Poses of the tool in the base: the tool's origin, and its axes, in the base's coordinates. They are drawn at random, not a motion.
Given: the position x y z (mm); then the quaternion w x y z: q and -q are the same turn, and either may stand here.
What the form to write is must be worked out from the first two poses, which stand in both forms.
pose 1, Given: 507.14 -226.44 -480.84 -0.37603 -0.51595 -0.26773 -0.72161
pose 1, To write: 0.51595 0.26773 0.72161 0.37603 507.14 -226.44 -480.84
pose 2, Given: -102.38 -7.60 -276.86 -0.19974 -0.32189 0.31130 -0.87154
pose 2, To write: 0.32189 -0.31130 0.87154 0.19974 -102.38 -7.60 -276.86
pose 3, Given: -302.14 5.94 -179.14 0.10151 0.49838 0.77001 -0.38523
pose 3, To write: 0.49838 0.77001 -0.38523 0.10151 -302.14 5.94 -179.14
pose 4, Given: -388.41 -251.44 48.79 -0.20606 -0.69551 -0.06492 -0.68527
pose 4, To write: 0.69551 0.06492 0.68527 0.20606 -388.41 -251.44 48.79
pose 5, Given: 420.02 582.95 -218.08 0.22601 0.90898 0.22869 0.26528
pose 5, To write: 0.90898 0.22869 0.26528 0.22601 420.02 582.95 -218.08
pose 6, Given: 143.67 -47.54 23.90 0.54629 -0.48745 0.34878 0.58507
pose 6, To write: -0.48745 0.34878 0.58507 0.54629 143.67 -47.54 23.90
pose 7, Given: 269.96 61.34 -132.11 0.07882 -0.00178 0.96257 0.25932
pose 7, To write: -0.00178 0.96257 0.25932 0.07882 269.96 61.34 -132.11
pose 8, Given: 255.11 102.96 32.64 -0.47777 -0.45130 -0.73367 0.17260
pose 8, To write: 0.45130 0.73367 -0.17260 0.47777 255.11 102.96 32.64
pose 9, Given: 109.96 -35.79 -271.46 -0.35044 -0.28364 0.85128 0.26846
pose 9, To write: 0.28364 -0.85128 -0.26846 0.35044 109.96 -35.79 -271.46
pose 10, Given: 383.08 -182.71 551.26 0.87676 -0.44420 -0.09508 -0.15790
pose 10, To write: -0.44420 -0.09508 -0.15790 0.87676 383.08 -182.71 551.26
